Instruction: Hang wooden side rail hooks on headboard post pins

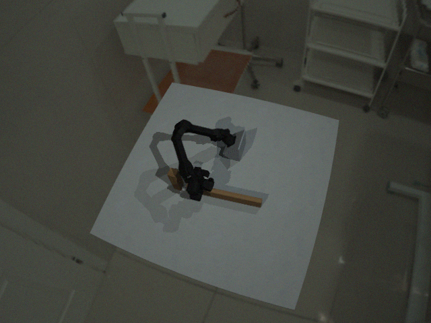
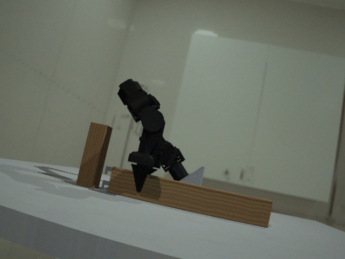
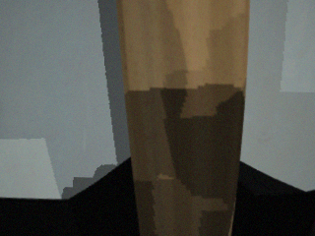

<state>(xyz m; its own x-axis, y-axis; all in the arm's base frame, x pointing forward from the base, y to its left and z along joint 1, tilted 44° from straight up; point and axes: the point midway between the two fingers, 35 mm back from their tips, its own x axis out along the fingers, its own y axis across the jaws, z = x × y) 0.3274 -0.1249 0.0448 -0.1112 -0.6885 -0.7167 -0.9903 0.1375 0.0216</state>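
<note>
Now: gripper tip 15 cm to the left of the wooden headboard post, 7 cm below it and 2 cm past it.
</note>
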